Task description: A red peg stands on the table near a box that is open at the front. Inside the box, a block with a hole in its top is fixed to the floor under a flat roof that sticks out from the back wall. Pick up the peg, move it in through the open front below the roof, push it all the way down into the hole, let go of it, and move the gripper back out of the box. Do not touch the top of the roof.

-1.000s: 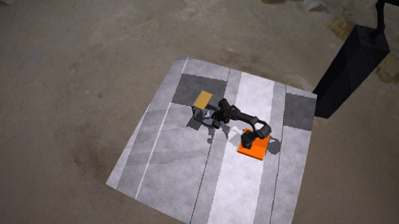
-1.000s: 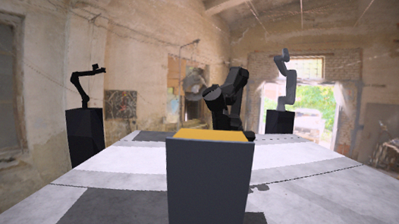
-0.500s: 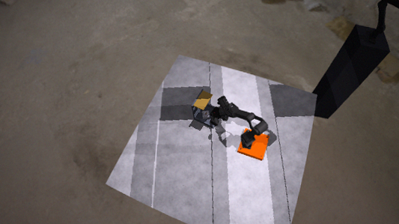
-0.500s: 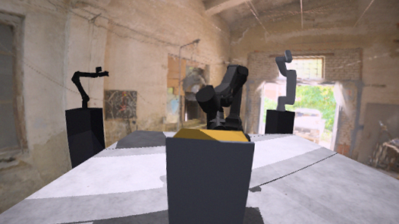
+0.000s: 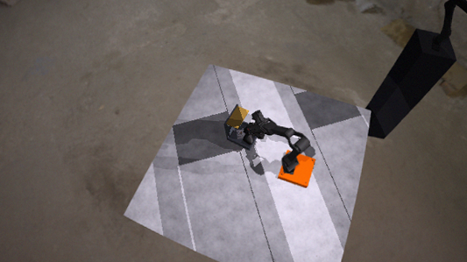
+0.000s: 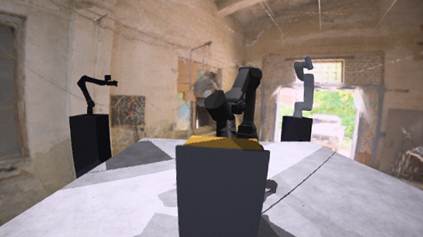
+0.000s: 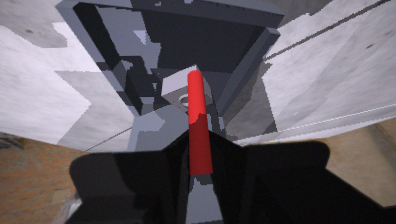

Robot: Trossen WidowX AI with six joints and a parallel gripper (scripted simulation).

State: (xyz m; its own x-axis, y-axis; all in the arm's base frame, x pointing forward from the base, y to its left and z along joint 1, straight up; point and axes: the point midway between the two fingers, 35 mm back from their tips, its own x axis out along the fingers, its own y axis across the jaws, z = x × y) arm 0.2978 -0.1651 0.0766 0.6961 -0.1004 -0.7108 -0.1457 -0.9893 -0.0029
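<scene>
Now: gripper tip 8 cm short of the back wall, 4 cm to the left of it and 2 cm below it. Also, from my gripper tip: roof: 11 cm above, 4 cm ahead, 3 cm to the right; red peg: 3 cm behind, 1 cm below.
</scene>
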